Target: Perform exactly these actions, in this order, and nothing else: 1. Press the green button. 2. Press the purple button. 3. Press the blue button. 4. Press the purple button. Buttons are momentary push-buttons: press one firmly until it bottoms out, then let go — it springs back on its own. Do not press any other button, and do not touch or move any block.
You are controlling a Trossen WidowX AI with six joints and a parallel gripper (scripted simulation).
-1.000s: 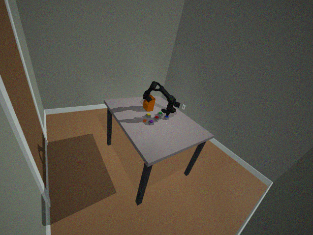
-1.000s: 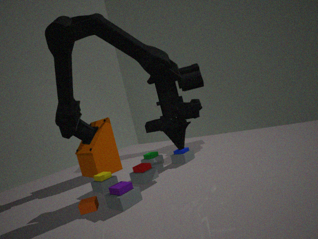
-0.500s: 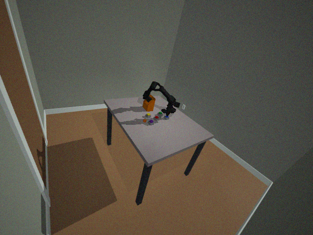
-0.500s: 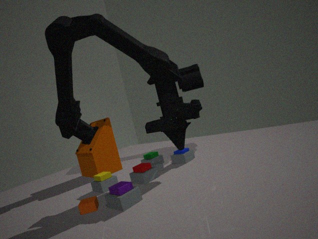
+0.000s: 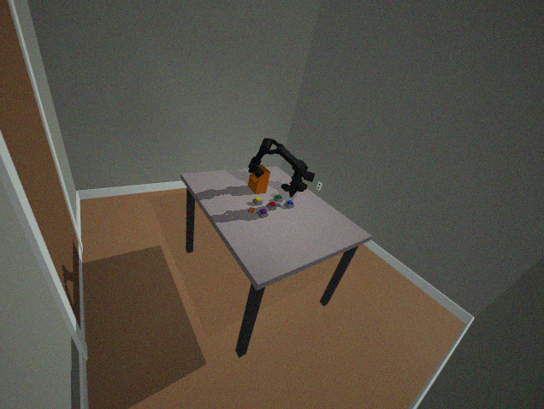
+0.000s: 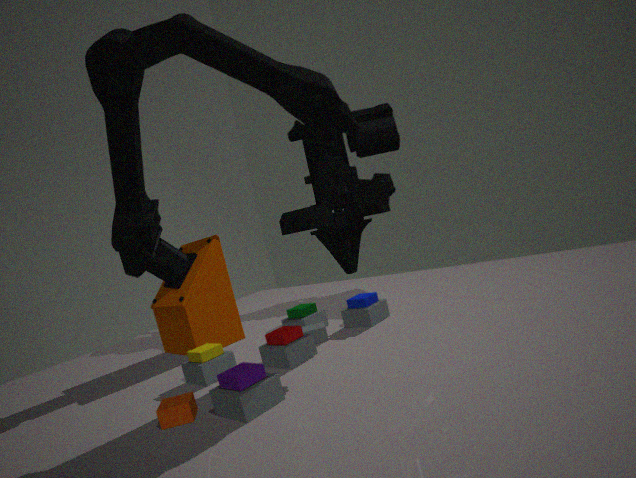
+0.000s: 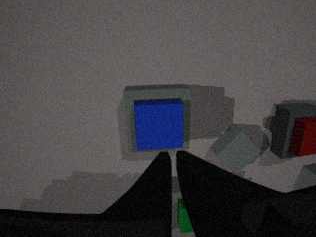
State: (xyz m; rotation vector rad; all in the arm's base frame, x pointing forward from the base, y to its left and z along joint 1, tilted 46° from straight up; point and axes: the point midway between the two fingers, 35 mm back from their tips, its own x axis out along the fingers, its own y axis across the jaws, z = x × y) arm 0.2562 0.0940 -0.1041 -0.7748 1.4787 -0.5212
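Now: the blue button 40 mm below my gripper tip. Also, from my gripper tip: grey block: 20 mm behind, 70 mm to the right, 60 mm below; then green button: 80 mm behind, 40 mm to the right, 40 mm below; then red button: 140 mm to the right, 40 mm below.
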